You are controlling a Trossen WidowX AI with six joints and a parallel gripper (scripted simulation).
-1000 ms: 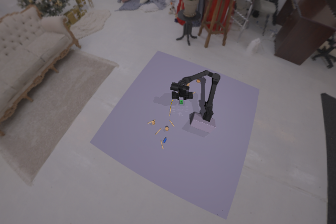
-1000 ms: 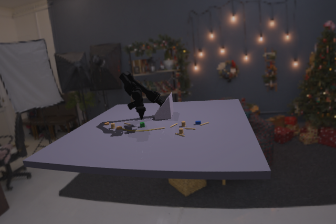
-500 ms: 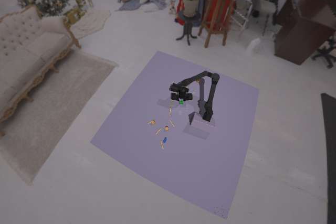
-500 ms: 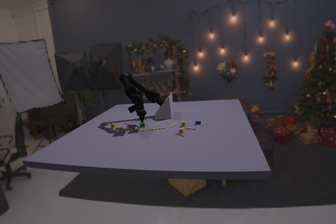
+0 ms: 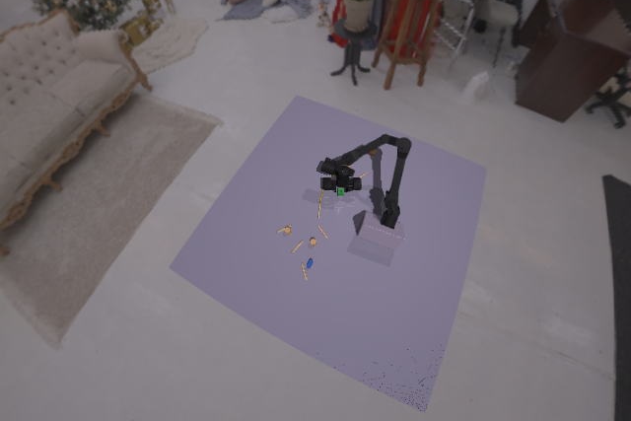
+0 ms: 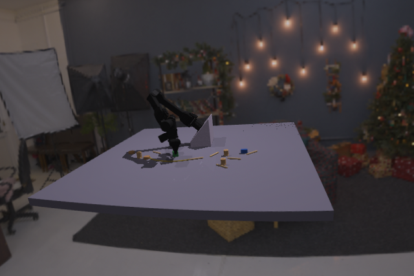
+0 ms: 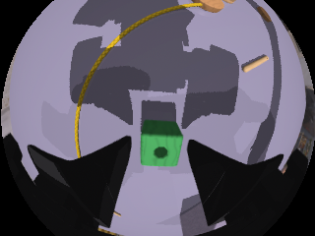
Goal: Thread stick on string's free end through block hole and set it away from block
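The green block is right at my gripper tip. The rest, counted from my gripper tip: round wooden button: 30 mm ahead, 170 mm to the right, 10 mm below; round piece: 60 mm behind, 320 mm to the right, 10 mm below; thin wooden stick: 60 mm ahead, 130 mm to the left, 20 mm below.
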